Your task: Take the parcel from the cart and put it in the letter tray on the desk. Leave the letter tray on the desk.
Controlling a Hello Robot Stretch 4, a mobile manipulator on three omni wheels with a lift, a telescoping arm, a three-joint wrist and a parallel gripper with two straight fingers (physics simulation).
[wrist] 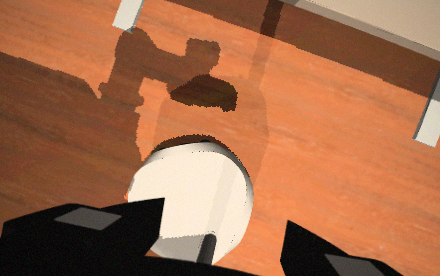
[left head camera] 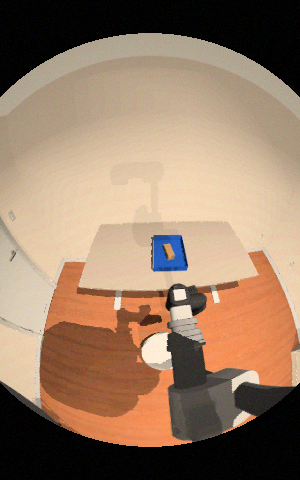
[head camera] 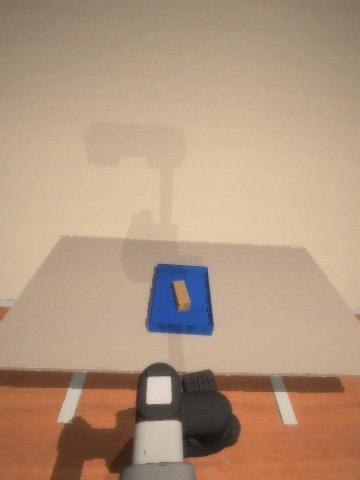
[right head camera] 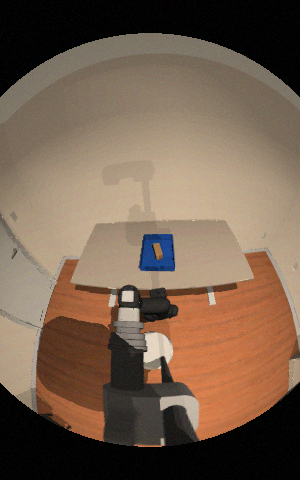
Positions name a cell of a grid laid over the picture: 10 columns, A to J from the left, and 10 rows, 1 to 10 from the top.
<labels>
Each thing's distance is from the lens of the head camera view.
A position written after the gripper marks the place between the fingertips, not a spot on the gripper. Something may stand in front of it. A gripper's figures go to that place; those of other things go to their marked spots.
gripper (head camera: F10): 67 cm
blue letter tray (head camera: E7): 101 cm
</labels>
